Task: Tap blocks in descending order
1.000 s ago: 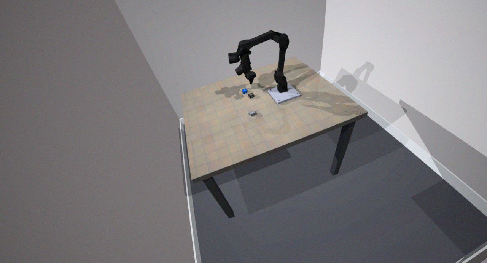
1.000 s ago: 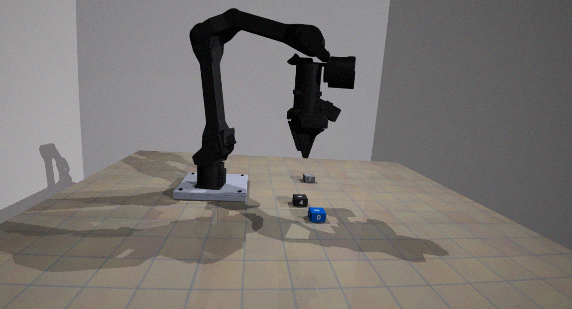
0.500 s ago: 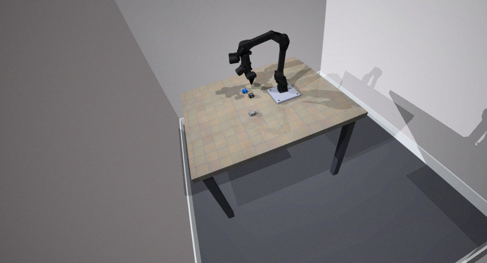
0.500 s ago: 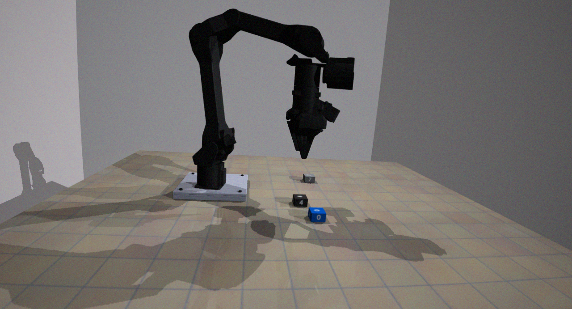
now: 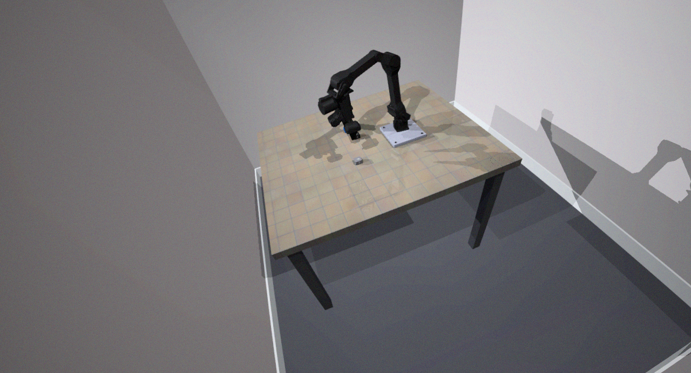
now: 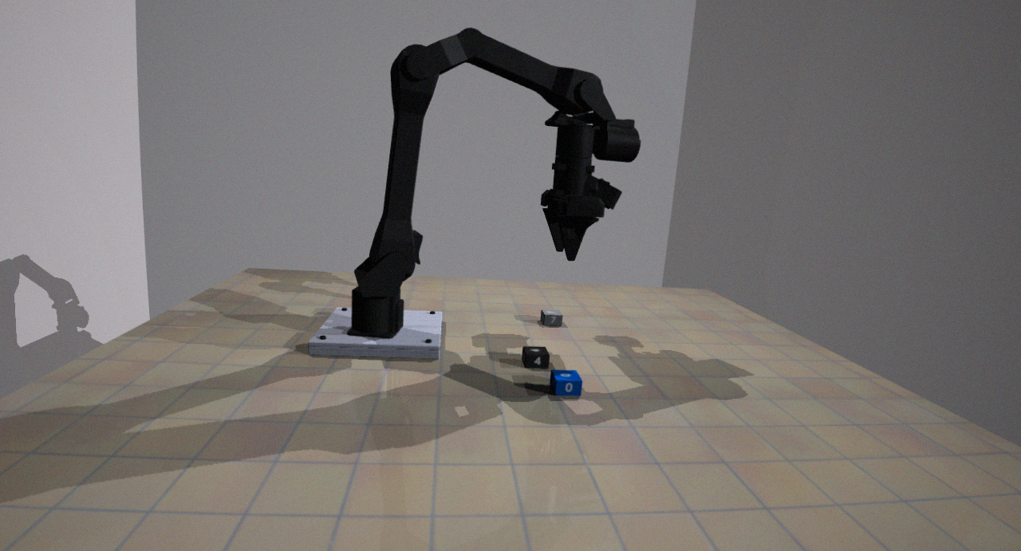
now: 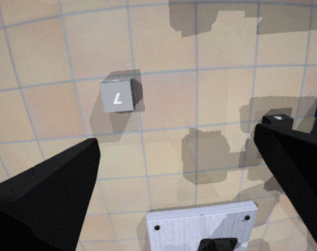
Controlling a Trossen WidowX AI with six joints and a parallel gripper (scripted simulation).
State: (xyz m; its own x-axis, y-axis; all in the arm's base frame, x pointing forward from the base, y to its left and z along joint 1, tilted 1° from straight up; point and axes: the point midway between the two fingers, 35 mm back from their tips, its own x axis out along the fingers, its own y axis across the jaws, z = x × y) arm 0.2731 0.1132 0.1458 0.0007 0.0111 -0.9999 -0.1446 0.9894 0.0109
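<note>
My gripper tip is now 1 cm past the grey block marked 7, 5 cm to the right of it and 12 cm above it. Also, from my gripper tip: blue block marked 0: 23 cm to the right, 12 cm below; black block marked 4: 4 cm behind, 15 cm to the right, 12 cm below.
</note>
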